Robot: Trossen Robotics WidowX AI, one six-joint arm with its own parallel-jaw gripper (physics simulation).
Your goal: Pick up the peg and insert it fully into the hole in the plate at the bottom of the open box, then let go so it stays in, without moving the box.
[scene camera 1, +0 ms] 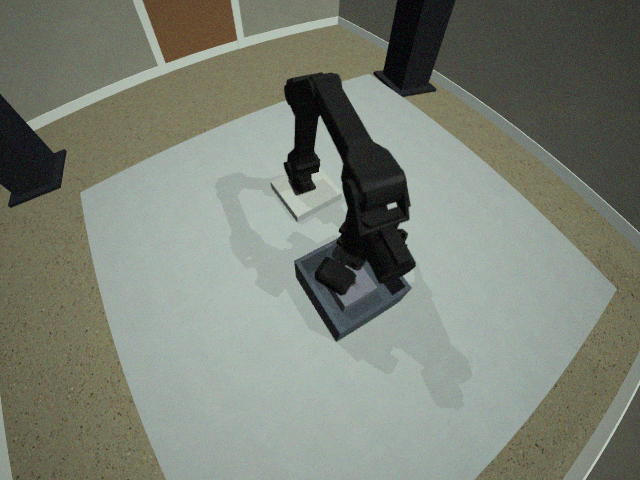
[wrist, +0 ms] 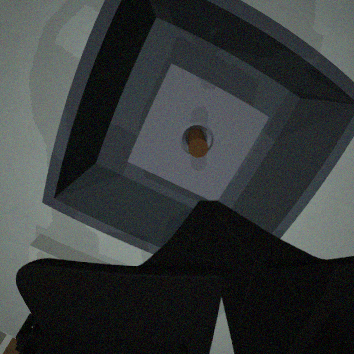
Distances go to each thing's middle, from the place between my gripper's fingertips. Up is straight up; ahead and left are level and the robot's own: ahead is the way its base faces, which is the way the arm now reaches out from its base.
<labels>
Now: the grey box (scene camera 1: 339, 324) 10 cm below my hand, 1 cm to the left of it and 1 cm ahead of it. From my hand the other things lie so: light grey plate (scene camera 1: 363, 287) 11 cm below, 1 cm to the left, 1 cm ahead.
</labels>
